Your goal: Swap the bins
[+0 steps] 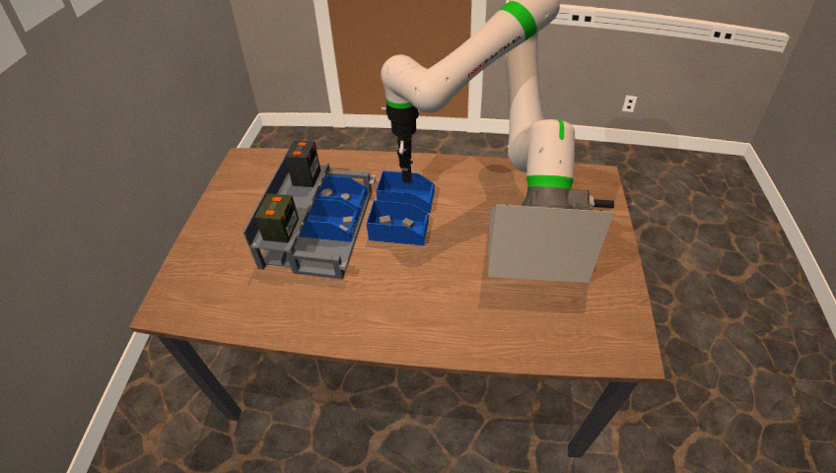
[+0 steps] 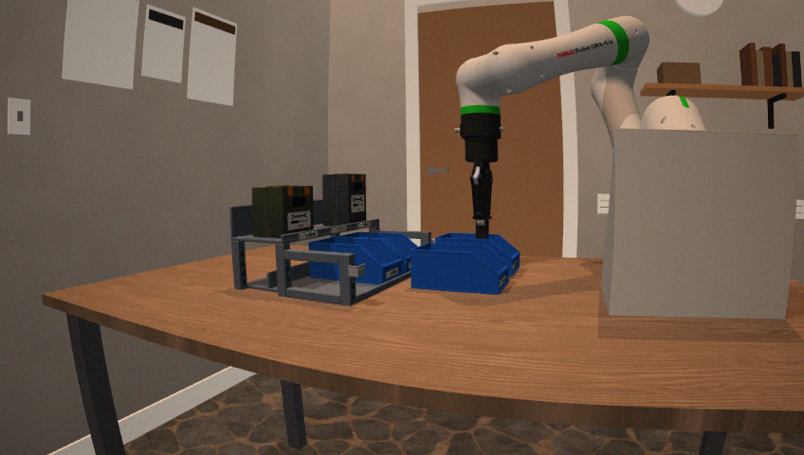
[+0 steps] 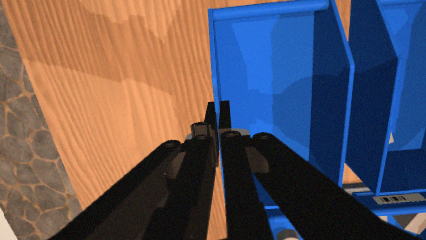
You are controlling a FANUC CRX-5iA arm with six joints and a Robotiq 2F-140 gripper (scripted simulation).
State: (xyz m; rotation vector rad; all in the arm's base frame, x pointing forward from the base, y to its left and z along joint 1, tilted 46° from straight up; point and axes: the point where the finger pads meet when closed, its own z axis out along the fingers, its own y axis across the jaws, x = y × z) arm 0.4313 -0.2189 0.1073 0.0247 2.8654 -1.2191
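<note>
Now: hand 16 cm to the right of the tan part, 7 cm above it and 3 cm past it. Also, from my hand: black box (31 cm ahead, 8 cm to the left, 8 cm above); then grey shelf (25 cm ahead, 20 cm to the left, 2 cm below).
</note>
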